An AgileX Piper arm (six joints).
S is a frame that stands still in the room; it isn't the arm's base.
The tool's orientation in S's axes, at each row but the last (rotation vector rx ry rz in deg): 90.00 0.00 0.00; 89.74 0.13 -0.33; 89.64 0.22 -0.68; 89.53 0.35 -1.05; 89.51 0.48 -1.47; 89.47 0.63 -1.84; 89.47 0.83 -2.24; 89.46 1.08 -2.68; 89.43 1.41 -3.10; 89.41 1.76 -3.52
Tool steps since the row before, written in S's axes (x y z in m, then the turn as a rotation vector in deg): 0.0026 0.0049 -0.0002 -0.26 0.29 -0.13; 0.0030 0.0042 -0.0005 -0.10 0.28 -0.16; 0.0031 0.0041 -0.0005 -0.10 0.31 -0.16; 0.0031 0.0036 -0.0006 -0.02 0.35 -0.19; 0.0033 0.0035 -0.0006 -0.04 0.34 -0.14; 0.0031 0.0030 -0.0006 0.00 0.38 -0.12; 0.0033 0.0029 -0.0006 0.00 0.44 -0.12; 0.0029 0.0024 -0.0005 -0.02 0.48 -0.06; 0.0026 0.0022 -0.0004 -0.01 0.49 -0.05; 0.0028 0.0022 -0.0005 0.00 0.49 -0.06
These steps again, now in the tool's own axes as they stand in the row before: 0.0026 -0.0002 -0.0049 -0.26 -0.13 -0.29; 0.0030 -0.0005 -0.0042 -0.10 -0.16 -0.28; 0.0031 -0.0004 -0.0041 -0.10 -0.16 -0.31; 0.0031 -0.0005 -0.0036 -0.02 -0.19 -0.35; 0.0033 -0.0005 -0.0035 -0.04 -0.14 -0.34; 0.0031 -0.0005 -0.0030 0.00 -0.12 -0.38; 0.0033 -0.0005 -0.0030 0.00 -0.12 -0.44; 0.0029 -0.0004 -0.0025 -0.03 -0.06 -0.48; 0.0026 -0.0002 -0.0023 -0.02 -0.05 -0.49; 0.0028 -0.0003 -0.0023 -0.01 -0.06 -0.49
